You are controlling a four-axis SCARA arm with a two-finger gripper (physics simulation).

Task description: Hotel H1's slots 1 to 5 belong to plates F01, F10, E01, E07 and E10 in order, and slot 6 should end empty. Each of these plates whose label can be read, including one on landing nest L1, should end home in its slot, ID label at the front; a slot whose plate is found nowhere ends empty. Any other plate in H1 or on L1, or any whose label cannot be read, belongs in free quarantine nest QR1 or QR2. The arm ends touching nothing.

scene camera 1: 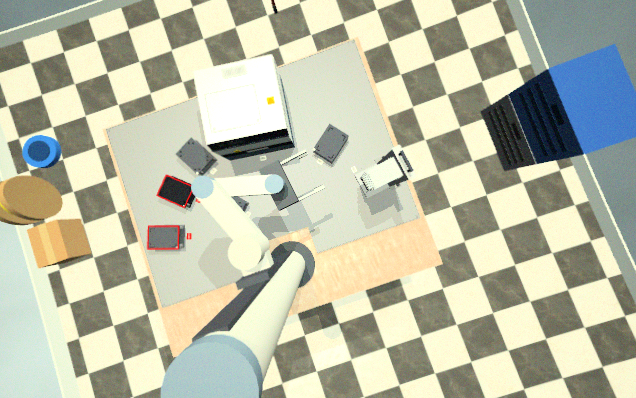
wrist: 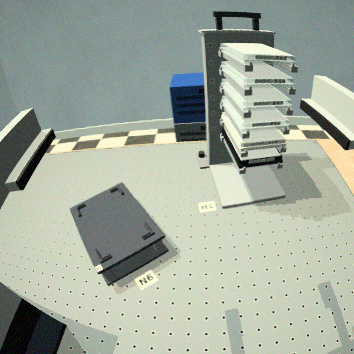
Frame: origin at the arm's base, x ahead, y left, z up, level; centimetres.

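Where they show: gripper, fingertip midpoint: point(scene camera 1: 315, 168) point(wrist: 176, 96).
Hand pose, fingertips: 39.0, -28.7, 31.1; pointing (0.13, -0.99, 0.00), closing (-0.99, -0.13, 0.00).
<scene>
After its pixels a point has its place, as x, y, z.
Hotel H1 point(scene camera 1: 400, 162) {29.6, -61.9, 32.2} point(wrist: 213, 100) {34.5, -60.9, 18.0} stands at the table's right side. In the wrist view it holds a stack of several pale plates point(wrist: 257, 51) {28.6, -51.0, 29.7} with a dark plate point(wrist: 261, 159) {27.1, -49.1, 11.7} at the bottom. Small labels face the front, too small to read. My gripper point(scene camera 1: 315, 170) {39.0, -28.7, 31.1} point(wrist: 176, 96) {39.0, -28.7, 31.1} is open and empty, left of H1 and apart from it. Two red-edged nests stand at the left; one point(scene camera 1: 175, 191) {56.7, 43.9, 6.3} has a black top, the other point(scene camera 1: 164, 237) {35.9, 56.7, 6.3} a grey top. Which are QR1 and QR2 cannot be read, and L1 cannot be identified.
Grey nest N6 point(scene camera 1: 331, 144) {52.5, -41.1, 6.2} point(wrist: 117, 227) {51.7, -39.5, 6.3} stands between the white instrument point(scene camera 1: 235, 107) {77.6, -4.5, 25.9} and H1. Another grey nest point(scene camera 1: 196, 156) {70.5, 27.7, 6.3} is left of the instrument; a third point(scene camera 1: 241, 202) {39.7, 13.0, 6.3} is partly hidden under the arm. A blue cabinet point(scene camera 1: 592, 102) point(wrist: 187, 100) stands beyond the table.
</scene>
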